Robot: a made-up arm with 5 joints.
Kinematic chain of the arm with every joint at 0, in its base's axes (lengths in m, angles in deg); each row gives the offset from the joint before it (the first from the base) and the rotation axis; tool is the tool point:
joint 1: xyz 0 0 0.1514 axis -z
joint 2: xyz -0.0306 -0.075 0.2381 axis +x
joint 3: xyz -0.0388 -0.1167 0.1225 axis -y
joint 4: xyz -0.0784 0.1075 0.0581 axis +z
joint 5: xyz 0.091 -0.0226 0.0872 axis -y
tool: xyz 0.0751 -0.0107 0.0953
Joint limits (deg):
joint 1: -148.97..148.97
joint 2: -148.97..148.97
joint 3: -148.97..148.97
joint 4: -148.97..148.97
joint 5: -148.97..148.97
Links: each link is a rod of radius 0.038 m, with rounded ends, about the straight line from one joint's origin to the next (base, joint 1, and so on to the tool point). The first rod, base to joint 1, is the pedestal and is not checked.
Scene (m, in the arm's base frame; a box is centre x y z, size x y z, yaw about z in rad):
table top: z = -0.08
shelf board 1: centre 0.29 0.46 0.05 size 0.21 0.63 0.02 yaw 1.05
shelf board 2: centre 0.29 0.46 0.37 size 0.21 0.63 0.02 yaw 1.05
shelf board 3: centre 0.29 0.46 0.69 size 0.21 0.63 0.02 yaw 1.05
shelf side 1: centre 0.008 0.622 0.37 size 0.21 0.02 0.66 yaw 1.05
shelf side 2: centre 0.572 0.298 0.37 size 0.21 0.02 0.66 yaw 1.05
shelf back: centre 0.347 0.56 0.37 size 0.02 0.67 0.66 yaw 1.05
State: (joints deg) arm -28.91 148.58 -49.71 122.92 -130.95
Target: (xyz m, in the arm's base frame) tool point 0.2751 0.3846 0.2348
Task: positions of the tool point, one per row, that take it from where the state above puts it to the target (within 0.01 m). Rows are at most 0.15 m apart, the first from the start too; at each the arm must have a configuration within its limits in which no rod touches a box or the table.
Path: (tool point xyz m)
1: 0.1136 -0.3115 0.2525
2: 0.2032 -0.2916 0.2515
3: 0.2893 -0.2434 0.2493
4: 0.3623 -0.1673 0.2463
5: 0.4128 -0.0676 0.2430
6: 0.4327 0.0484 0.2398
7: 0.4167 0.1706 0.2371
8: 0.3633 0.2867 0.2353
9: 0.2751 0.3846 0.2348

